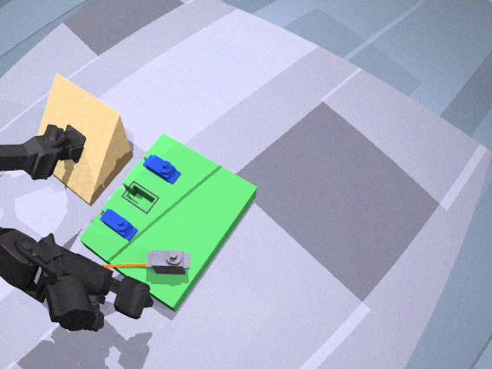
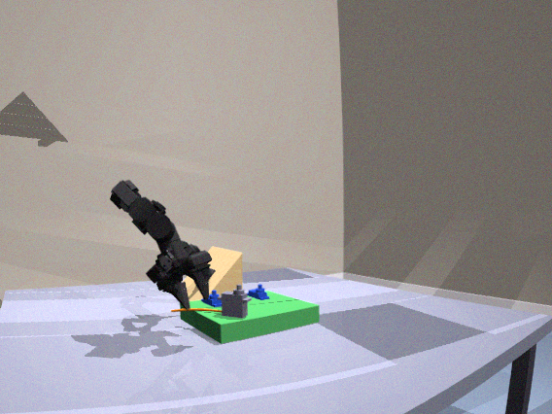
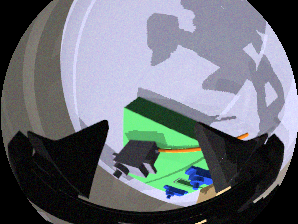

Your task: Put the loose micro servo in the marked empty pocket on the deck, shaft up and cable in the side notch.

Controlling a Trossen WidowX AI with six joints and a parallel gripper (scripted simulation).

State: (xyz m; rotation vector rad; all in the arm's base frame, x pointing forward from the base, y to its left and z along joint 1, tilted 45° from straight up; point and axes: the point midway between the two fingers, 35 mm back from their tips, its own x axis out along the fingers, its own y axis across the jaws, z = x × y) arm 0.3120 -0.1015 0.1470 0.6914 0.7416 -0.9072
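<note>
The green deck is 180 mm to the left of my gripper tip, 60 mm below it and 20 mm behind it.
</note>
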